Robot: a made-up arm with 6 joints. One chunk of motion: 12 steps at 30 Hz.
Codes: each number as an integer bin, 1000 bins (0 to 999) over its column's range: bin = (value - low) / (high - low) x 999, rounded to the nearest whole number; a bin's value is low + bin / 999 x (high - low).
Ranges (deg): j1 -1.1..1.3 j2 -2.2..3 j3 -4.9..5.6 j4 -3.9..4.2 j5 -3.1..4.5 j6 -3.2..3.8
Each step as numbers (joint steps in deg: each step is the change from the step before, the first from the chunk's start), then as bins.
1 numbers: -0.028 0.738 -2.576 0.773 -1.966 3.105
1 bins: 446 564 221 576 149 900
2 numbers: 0.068 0.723 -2.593 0.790 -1.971 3.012
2 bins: 486 562 219 578 148 887
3 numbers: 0.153 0.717 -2.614 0.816 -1.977 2.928
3 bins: 522 560 217 582 148 875
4 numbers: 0.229 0.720 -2.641 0.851 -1.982 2.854
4 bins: 553 561 215 586 147 864
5 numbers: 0.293 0.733 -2.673 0.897 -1.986 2.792
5 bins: 580 563 212 592 146 855
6 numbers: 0.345 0.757 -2.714 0.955 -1.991 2.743
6 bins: 601 568 208 599 146 848
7 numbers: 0.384 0.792 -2.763 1.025 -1.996 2.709
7 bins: 618 575 203 607 145 843
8 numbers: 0.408 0.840 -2.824 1.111 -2.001 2.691
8 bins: 628 584 198 618 144 841
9 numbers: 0.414 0.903 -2.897 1.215 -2.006 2.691
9 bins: 630 596 191 631 144 841
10 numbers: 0.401 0.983 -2.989 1.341 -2.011 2.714
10 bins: 625 612 182 646 143 844
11 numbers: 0.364 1.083 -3.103 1.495 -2.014 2.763
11 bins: 609 631 171 665 143 851
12 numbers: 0.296 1.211 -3.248 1.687 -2.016 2.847
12 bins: 581 655 157 689 142 863
